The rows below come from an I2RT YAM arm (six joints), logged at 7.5 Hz.
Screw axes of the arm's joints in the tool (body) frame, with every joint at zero. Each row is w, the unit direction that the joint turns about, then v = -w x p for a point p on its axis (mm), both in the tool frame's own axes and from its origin. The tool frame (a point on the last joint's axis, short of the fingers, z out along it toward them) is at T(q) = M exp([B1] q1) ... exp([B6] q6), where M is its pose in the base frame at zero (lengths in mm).
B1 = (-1, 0, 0, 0, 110.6, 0)
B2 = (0, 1, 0, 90.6, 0, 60)
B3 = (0, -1, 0, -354.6, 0, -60)
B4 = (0, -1, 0, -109.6, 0, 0)
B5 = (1, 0, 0, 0, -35.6, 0)
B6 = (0, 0, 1, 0, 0, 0)
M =
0 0 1 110.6
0 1 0 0
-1 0 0 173.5
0 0 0 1
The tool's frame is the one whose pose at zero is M.
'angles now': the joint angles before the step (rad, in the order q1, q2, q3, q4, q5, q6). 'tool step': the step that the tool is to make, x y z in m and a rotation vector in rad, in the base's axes. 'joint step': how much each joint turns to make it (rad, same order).
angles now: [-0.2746, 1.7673, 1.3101, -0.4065, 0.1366, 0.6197]
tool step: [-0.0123, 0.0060, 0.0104, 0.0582, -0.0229, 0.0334]
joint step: [0.0000, -0.0599, -0.0290, -0.0262, -0.0690, 0.0153]
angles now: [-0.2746, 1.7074, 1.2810, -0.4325, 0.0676, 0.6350]
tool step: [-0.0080, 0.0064, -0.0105, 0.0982, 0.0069, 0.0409]
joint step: [0.0015, -0.0185, -0.0537, 0.0014, -0.0964, 0.0291]
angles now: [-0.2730, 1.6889, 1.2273, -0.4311, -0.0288, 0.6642]
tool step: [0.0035, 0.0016, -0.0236, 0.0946, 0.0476, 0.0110]
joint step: [0.0001, 0.0520, -0.0186, 0.0017, -0.0692, 0.0383]
